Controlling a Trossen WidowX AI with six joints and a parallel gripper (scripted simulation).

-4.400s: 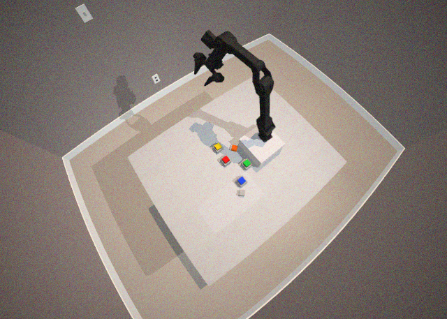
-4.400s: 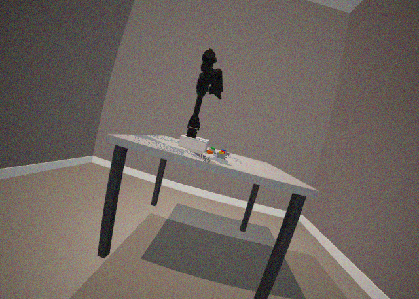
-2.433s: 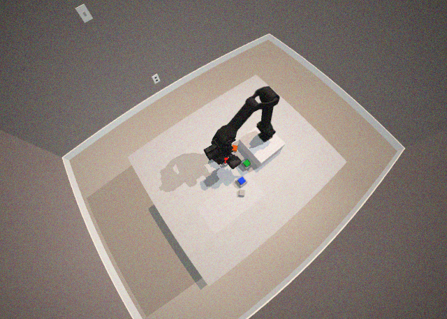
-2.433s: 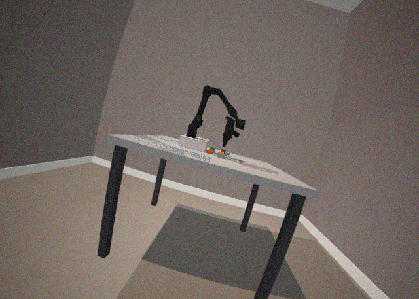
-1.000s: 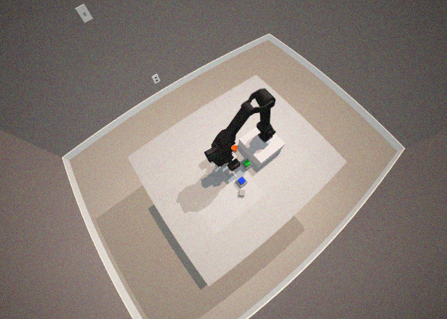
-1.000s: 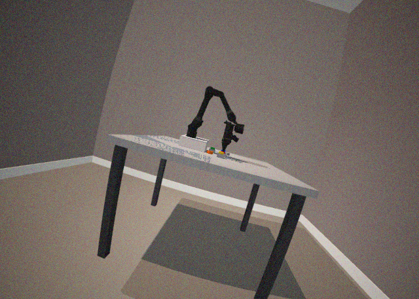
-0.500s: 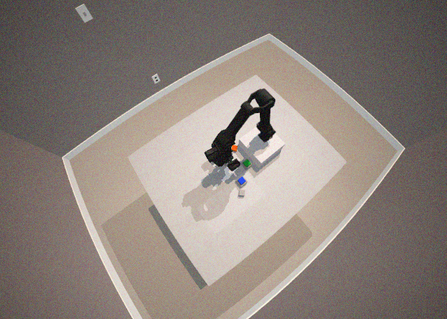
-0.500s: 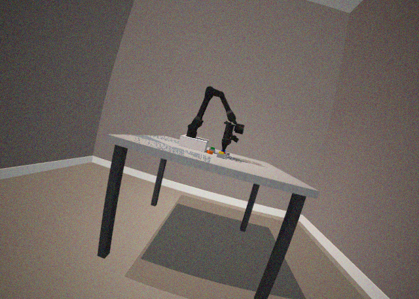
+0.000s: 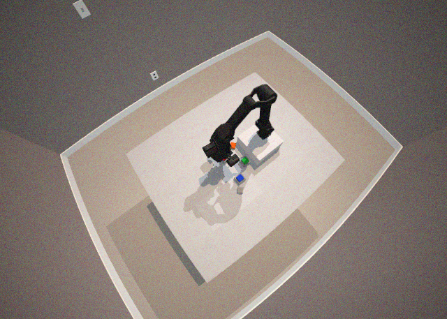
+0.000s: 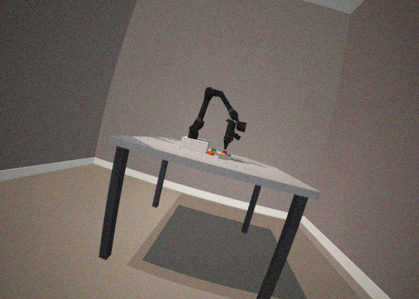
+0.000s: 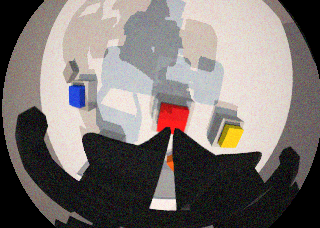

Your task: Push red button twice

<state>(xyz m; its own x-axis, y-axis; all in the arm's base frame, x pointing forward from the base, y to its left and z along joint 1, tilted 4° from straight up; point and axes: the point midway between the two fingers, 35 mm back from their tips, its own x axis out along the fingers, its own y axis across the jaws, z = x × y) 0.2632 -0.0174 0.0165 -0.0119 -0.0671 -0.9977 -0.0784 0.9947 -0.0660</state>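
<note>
Now: gripper tip 30 mm above the red button. Also, from my gripper tip: yellow button 100 mm to the right, 30 mm below; orange block 90 mm behind, 50 mm below, 40 mm to the right; green button 90 mm behind, 80 mm to the left, 30 mm below.
</note>
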